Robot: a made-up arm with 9 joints. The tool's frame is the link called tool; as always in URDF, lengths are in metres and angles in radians.
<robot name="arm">
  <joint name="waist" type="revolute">
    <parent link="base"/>
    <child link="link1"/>
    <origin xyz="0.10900 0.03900 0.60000" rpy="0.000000 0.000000 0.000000"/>
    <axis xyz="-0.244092 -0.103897 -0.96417"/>
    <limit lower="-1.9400" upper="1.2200"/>
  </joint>
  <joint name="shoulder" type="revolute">
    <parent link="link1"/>
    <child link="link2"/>
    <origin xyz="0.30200 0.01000 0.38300" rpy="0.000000 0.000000 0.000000"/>
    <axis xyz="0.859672 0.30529 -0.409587"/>
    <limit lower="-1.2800" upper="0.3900"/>
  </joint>
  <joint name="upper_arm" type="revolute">
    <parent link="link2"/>
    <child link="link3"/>
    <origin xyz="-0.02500 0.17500 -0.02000" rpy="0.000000 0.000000 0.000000"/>
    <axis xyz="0 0 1"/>
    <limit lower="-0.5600" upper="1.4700"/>
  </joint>
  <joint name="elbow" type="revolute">
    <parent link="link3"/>
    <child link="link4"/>
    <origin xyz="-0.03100 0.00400 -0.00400" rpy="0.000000 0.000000 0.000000"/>
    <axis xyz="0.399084 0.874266 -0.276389"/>
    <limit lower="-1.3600" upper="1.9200"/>
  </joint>
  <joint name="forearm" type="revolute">
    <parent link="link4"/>
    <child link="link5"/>
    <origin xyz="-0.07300 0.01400 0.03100" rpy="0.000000 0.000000 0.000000"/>
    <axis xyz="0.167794 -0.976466 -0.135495"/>
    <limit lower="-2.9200" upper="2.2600"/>
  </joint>
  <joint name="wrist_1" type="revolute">
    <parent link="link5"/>
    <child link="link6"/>
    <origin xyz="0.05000 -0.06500 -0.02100" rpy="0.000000 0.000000 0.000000"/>
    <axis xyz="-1 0 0"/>
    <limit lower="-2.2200" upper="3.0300"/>
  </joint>
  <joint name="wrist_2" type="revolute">
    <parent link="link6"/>
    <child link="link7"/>
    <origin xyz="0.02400 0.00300 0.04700" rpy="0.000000 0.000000 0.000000"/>
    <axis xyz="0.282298 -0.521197 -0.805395"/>
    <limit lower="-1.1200" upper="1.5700"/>
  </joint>
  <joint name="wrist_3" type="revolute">
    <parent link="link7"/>
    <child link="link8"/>
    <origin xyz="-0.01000 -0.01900 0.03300" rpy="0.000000 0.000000 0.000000"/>
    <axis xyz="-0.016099 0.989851 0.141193"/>
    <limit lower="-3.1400" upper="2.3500"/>
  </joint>
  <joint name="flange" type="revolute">
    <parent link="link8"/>
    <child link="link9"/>
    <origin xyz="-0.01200 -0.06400 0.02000" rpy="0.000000 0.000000 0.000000"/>
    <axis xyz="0 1 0"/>
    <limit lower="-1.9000" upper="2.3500"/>
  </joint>
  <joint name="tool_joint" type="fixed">
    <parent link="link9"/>
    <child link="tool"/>
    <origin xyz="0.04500 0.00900 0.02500" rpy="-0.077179 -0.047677 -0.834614"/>
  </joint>
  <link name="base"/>
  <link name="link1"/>
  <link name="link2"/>
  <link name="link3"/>
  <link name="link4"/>
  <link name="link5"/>
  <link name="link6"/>
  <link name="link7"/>
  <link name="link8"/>
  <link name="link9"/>
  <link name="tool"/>
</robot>
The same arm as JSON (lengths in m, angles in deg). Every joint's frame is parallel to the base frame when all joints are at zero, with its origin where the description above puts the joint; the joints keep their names.
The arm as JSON. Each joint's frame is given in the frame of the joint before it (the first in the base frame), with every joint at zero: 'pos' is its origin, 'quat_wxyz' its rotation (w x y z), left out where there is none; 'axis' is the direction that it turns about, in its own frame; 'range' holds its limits. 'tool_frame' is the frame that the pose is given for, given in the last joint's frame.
{"length_unit": "m", "angle_unit": "deg", "joints": [
  {"joint": "waist", "pos": [0.109, 0.039, 0.6], "axis": [-0.244092, -0.103897, -0.96417], "range": [-111.15, 69.9]},
  {"joint": "shoulder", "pos": [0.302, 0.01, 0.383], "axis": [0.859672, 0.30529, -0.409587], "range": [-73.34, 22.35]},
  {"joint": "upper_arm", "pos": [-0.025, 0.175, -0.02], "axis": "+z", "range": [-32.09, 84.22]},
  {"joint": "elbow", "pos": [-0.031, 0.004, -0.004], "axis": [0.399084, 0.874266, -0.276389], "range": [-77.92, 110.01]},
  {"joint": "forearm", "pos": [-0.073, 0.014, 0.031], "axis": [0.167794, -0.976466, -0.135495], "range": [-167.3, 129.49]},
  {"joint": "wrist_1", "pos": [0.05, -0.065, -0.021], "axis": "-x", "range": [-127.2, 173.61]},
  {"joint": "wrist_2", "pos": [0.024, 0.003, 0.047], "axis": [0.282298, -0.521197, -0.805395], "range": [-64.17, 89.95]},
  {"joint": "wrist_3", "pos": [-0.01, -0.019, 0.033], "axis": [-0.016099, 0.989851, 0.141193], "range": [-179.91, 134.65]},
  {"joint": "flange", "pos": [-0.012, -0.064, 0.02], "axis": "+y", "range": [-108.86, 134.65]}
], "tool_frame": {"pos": [0.045, 0.009, 0.025], "quat_wxyz": [0.912871, -0.044913, -0.006142, -0.405724]}}

